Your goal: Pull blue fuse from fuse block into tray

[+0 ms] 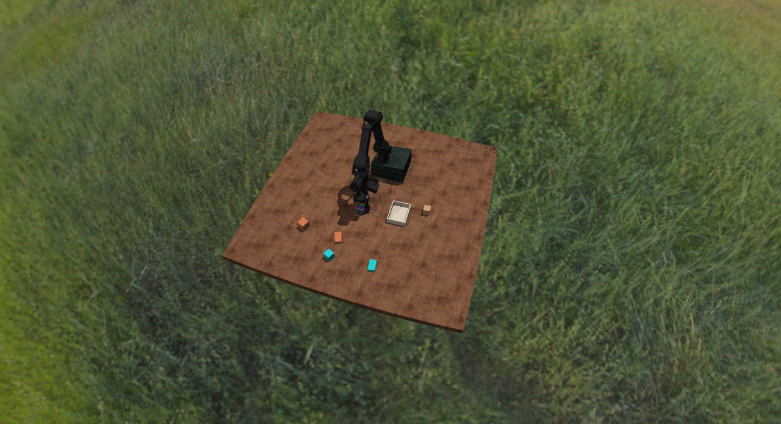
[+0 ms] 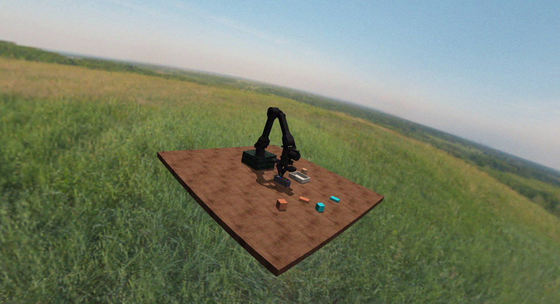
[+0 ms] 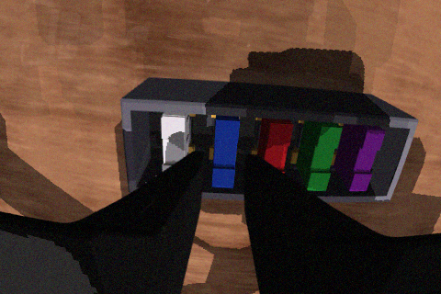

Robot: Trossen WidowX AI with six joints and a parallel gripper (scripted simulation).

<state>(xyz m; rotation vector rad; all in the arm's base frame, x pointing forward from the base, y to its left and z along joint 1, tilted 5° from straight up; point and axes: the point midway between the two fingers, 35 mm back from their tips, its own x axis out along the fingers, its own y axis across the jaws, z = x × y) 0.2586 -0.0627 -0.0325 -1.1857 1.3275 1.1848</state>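
My gripper tip is now 2 cm above the blue fuse. The rest, counted from my gripper tip: green fuse (4 cm ahead, 2 cm below); white fuse (2 cm behind, 2 cm below); red fuse (2 cm ahead, 2 cm below).
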